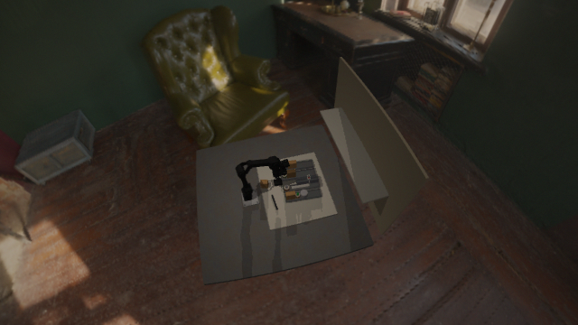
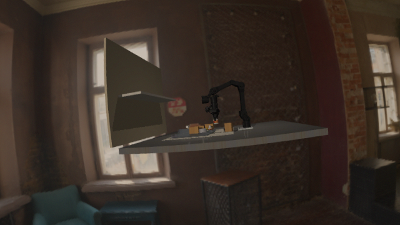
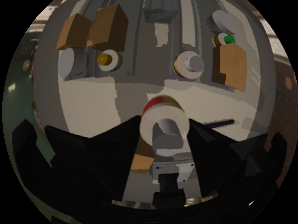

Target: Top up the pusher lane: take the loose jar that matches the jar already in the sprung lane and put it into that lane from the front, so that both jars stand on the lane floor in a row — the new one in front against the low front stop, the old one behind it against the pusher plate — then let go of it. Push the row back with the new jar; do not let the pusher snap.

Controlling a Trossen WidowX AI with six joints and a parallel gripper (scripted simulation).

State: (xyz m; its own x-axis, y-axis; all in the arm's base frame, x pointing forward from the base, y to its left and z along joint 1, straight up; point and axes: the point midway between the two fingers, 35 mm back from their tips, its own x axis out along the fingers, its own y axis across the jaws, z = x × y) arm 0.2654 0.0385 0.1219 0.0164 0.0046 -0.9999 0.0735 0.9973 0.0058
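Now: gripper tip 6 cm past the dark rod, 14 cm to the left of it and 9 cm above it. Round my gripper tip: lane rack: 21 cm ahead, 3 cm to the right, 8 cm below.
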